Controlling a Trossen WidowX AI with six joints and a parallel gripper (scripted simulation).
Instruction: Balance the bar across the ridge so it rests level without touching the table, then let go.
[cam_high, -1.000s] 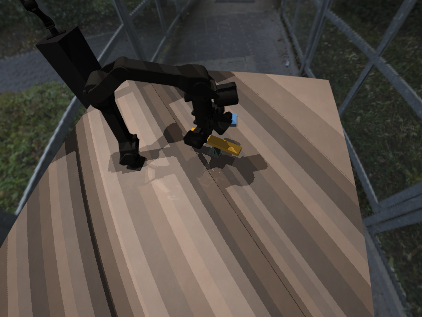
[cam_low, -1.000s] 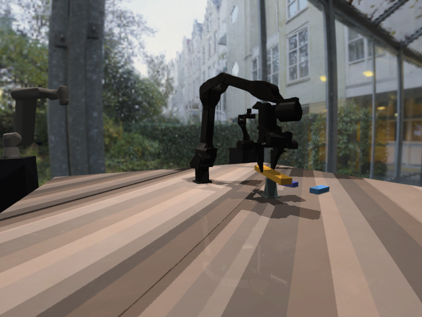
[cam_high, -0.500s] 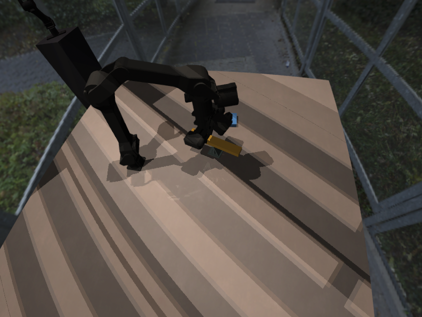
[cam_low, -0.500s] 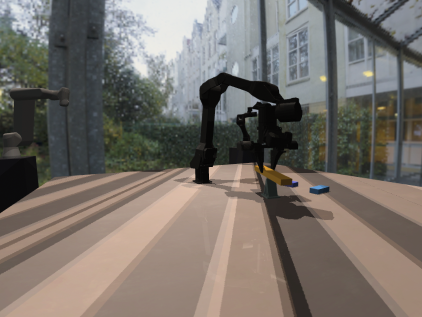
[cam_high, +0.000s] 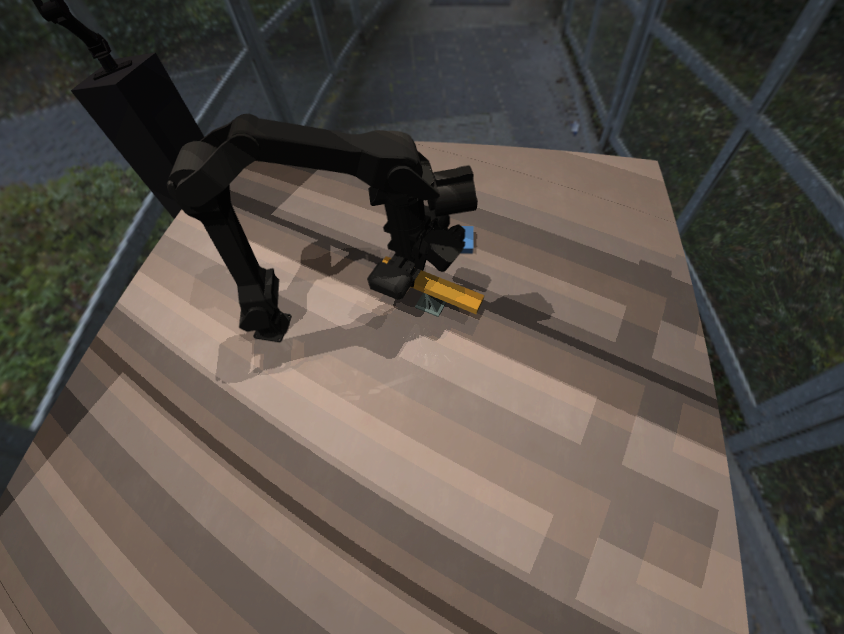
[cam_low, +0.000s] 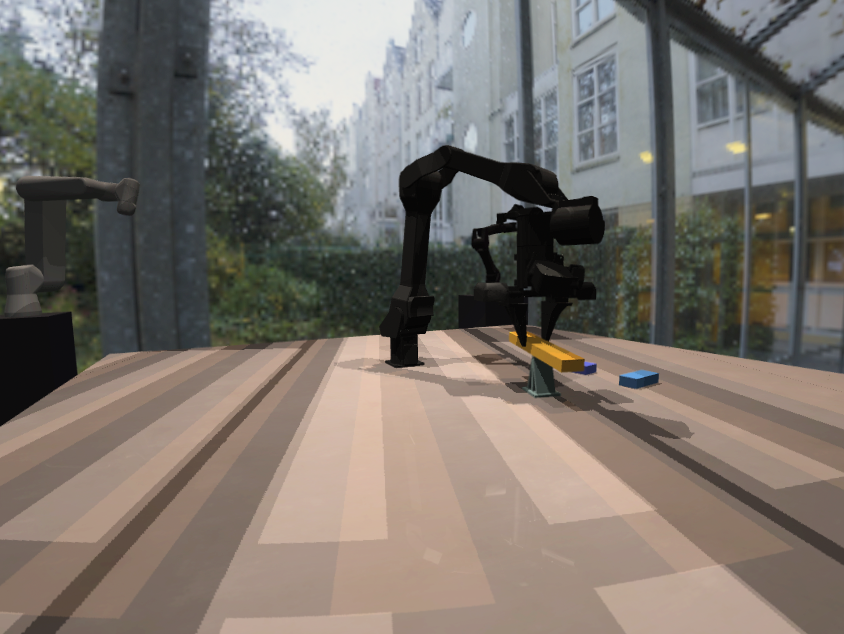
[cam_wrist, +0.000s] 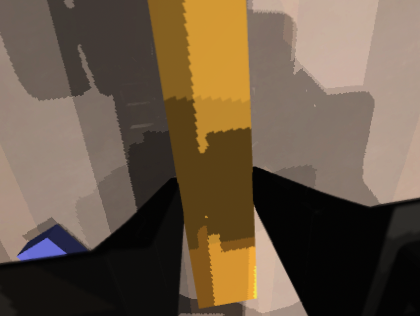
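Now: gripper tip 3 cm short of the orange bar and 1 cm to the left of it. Round my gripper tip: light blue block 17 cm to the left, 7 cm ahead, 6 cm below; dark blue block 15 cm to the left, 6 cm below, 6 cm behind.
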